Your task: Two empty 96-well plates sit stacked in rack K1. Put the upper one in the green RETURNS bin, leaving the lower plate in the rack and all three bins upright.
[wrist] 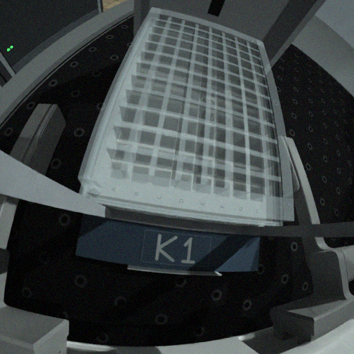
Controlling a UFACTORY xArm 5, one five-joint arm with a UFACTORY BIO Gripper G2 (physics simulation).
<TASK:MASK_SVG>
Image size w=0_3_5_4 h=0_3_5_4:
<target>gripper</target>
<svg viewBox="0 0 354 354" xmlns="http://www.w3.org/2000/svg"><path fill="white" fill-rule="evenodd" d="M0 193L0 354L354 354L354 296L350 294L348 289L348 282L354 280L354 244L332 248L325 244L323 237L301 237L306 264L311 272L313 293L301 299L270 308L270 320L273 321L273 326L223 339L169 346L110 346L68 341L68 320L29 312L4 303L4 288L10 255L6 249L6 244L20 198ZM287 137L293 200L299 225L320 224L308 178L303 169L299 153L296 150L296 145L292 138ZM38 103L29 119L27 119L9 155L45 176L55 146L65 127L65 119L57 104Z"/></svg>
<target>96-well plate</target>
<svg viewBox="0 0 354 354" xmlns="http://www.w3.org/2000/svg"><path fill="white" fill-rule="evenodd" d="M151 7L135 37L133 37L98 113L77 176L81 183L79 194L107 206L207 221L280 226L284 221L294 221L294 200L287 136L273 72L263 41L209 20L163 8Z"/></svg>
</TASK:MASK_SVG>
